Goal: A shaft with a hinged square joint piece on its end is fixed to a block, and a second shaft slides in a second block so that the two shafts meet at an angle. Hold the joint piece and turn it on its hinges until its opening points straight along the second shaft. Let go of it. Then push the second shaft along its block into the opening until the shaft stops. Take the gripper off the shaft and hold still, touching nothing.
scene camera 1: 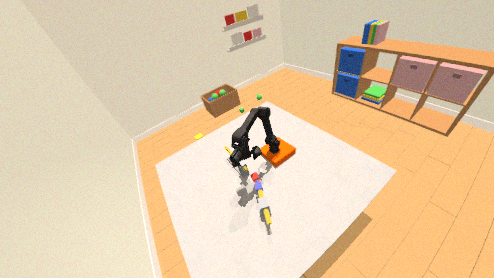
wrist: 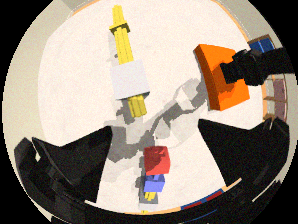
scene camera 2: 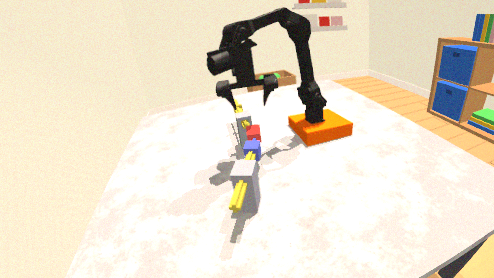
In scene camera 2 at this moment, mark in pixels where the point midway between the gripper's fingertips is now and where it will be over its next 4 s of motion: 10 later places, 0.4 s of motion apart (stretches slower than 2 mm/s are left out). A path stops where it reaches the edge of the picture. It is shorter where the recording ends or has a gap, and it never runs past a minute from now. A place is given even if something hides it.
My gripper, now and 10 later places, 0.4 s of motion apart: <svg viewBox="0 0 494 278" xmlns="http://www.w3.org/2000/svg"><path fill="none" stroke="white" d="M250 107L252 120L252 127L254 134L254 138L255 140L254 142L253 147L253 148L252 142L252 138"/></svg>
